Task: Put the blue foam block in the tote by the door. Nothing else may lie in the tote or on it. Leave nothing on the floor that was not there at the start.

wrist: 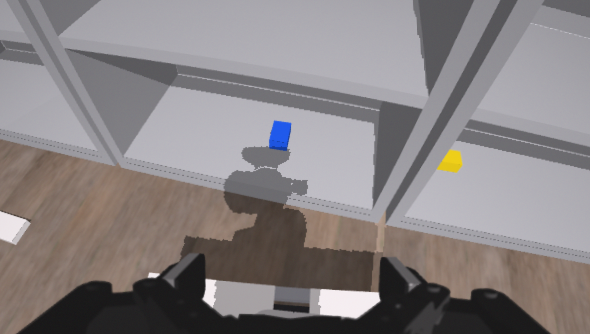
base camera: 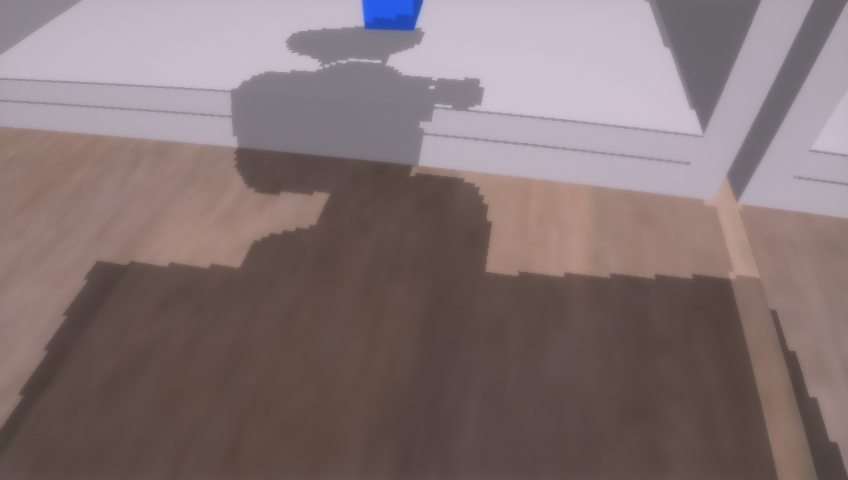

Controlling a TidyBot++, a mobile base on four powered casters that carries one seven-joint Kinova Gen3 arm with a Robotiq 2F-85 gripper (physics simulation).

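Places are measured from the arm's base along level axes (x ahead, y left, z up), in millimetres.
Where they show: gripper, fingertip midpoint: [wrist: 292, 275].
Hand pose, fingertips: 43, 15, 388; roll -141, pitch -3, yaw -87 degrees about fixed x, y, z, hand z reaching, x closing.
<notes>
Things, the pixels of their top centre, and the offset from my fingertips, as dx, dy, dz.
- blue foam block, top centre: [wrist: 280, 131] +699, +52, -663
- yellow block, top centre: [wrist: 448, 155] +656, -530, -663
The blue foam block [base camera: 391, 13] [wrist: 280, 134] stands on the bottom board of a grey shelf bay, back from the front edge. In the base camera view the top of the frame cuts it off. My gripper [wrist: 292, 275] is open and empty, with its two fingers wide apart at the bottom of the wrist view. It is apart from the block, which shows beyond the fingers, further up in the view. The tote and the door do not show in either view.
The grey shelf unit [wrist: 400, 165] has upright panels between its bays. A yellow block [wrist: 451, 161] lies in the bay to the right, partly behind an upright. A white flat-topped object [wrist: 11, 227] shows at the left edge. The robot's shadow falls on the wooden floor and the bottom board.
</notes>
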